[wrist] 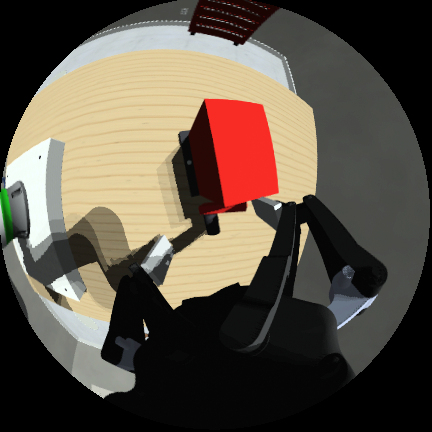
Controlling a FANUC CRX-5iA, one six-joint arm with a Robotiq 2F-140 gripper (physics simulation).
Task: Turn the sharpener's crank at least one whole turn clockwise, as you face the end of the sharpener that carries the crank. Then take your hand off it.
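Places are measured from the arm's base along level axes (x ahead, y right, z down), in centimetres.
Pixels of known places: gripper, fingertip midpoint: [209, 224].
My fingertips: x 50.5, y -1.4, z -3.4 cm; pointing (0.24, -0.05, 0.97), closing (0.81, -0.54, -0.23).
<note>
For each thing: its top centre in the pictures, then the offset to it from my fingertips. "*": a spot on its surface instead. Level surfaces: height alone.
- sharpener at a spot on its surface: [242, 150] * dy -9.3, dx +1.0, dz -4.4 cm
- wooden table top at its surface level: dz +8.4 cm
- short black handle at a spot on its surface: [213, 226] * dy +0.8, dx +1.4, dz +1.9 cm
The sharpener [242, 150] is a red box on a black base, standing on the wooden table top [115, 120]. Its crank [222, 207] is at the end nearest the gripper: a red arm, partly hidden under the body's edge, with a short black handle [213, 226] sticking out from it toward the gripper. My gripper [209, 224] is open and empty. One fingertip pad is to the lower left of the handle, the other to its right, close to the corner of the red body. The handle shows between the two pads in the picture; the frame does not show whether they are at its height.
A white base plate [54, 175] with a grey and green robot part [19, 210] is at the left. A dark red slatted object [230, 20] is beyond the table's far edge. Grey floor [365, 150] lies past the right edge. Shadows of the arm fall on the lower left of the table.
</note>
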